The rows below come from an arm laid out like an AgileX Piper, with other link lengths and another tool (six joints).
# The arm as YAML. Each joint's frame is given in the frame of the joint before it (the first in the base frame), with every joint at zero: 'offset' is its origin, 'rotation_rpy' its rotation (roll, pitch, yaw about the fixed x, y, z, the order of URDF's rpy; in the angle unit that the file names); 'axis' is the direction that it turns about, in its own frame. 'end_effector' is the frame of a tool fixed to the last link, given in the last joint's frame.
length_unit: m
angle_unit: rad
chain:
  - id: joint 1
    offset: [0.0, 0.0, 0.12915]
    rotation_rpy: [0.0, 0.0, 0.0]
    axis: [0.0, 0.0, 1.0]
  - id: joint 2
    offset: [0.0, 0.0, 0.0]
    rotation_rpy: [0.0, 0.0, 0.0]
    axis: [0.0, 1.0, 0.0]
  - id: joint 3
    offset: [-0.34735, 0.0, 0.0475]
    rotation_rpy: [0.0, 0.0, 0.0]
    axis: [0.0, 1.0, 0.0]
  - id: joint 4
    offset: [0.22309, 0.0, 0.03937]
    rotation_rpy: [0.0, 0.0, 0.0]
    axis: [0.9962, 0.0, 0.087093]
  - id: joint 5
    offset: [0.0, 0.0, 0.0]
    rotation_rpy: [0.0, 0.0, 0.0]
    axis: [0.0, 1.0, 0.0]
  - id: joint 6
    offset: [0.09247, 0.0, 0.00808]
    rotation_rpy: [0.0, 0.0, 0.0]
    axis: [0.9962, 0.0, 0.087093]
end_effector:
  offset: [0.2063, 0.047, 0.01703]
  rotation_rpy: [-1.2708, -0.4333, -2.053]
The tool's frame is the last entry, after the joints.
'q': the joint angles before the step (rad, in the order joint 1, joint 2, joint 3, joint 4, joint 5, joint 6). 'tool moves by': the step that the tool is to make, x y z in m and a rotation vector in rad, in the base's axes. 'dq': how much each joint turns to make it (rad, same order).
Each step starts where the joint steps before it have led.
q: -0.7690, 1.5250, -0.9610, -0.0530, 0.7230, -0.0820
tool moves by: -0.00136, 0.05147, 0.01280, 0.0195, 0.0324, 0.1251
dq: 0.1200, -0.0720, 0.0000, 0.0000, 0.1090, -0.0110
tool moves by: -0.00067, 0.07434, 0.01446, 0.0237, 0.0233, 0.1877
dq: 0.2120, -0.0810, 0.0000, 0.0050, 0.1140, 0.0181
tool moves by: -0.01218, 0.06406, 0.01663, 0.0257, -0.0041, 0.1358
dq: 0.2039, -0.0870, 0.0000, 0.0081, 0.0940, 0.0648
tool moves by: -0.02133, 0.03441, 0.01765, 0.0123, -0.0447, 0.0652
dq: 0.1211, -0.1130, 0.0190, 0.0029, 0.0540, 0.0561
